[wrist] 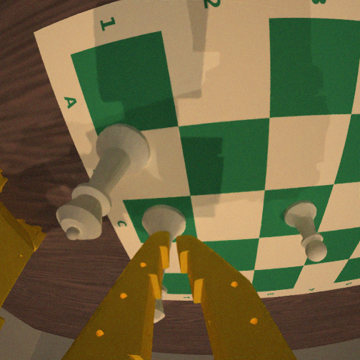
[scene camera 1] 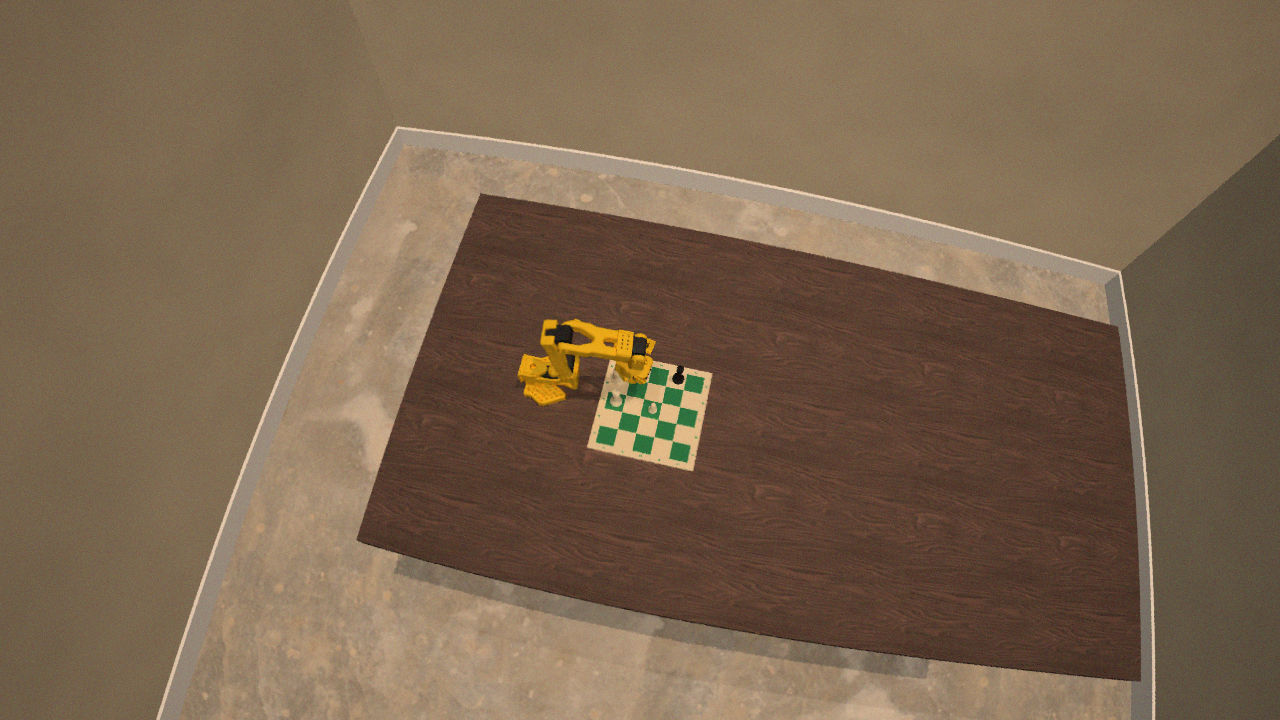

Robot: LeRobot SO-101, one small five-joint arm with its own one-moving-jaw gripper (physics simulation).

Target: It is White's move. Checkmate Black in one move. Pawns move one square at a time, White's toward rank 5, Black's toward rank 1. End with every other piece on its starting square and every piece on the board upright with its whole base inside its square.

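Pixels of known places: hand at its tool point: (scene camera 1: 627, 380); arm's base at its link origin: (scene camera 1: 557, 383).
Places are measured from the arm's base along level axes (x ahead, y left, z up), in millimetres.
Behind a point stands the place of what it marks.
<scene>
A tall white piece with a small ball top (wrist: 109, 167) has its base on B1; the base reaches the square's edges. It slants to the lower left in the wrist view, and I cannot tell whether it is tilted. A second white piece (scene camera 1: 615, 399) @[x 131, y -20, z 30 mm] (wrist: 164, 221) stands on C1, partly behind the jaws. A white pawn (scene camera 1: 652, 408) @[x 208, y -22, z 27 mm] (wrist: 304, 223) stands on C3. A black piece (scene camera 1: 678, 375) @[x 247, y 57, z 36 mm] stands on A4. My gripper (scene camera 1: 631, 376) (wrist: 172, 236) is shut and empty. Its jaws are beside the tall piece, to its right in the wrist view.
The green and cream board (scene camera 1: 640, 458) @[x 205, y -124, z 6 mm] (wrist: 55, 45) lies on the dark wooden table (scene camera 1: 850, 429) @[x 632, y 27, z 0 mm] (wrist: 30, 100). The yellow arm's base (scene camera 1: 543, 392) @[x -20, y -32, z 18 mm] stands left of the board in the scene view. The forearm reaches over the board's upper-left corner, and its shadow falls on rows A and B.
</scene>
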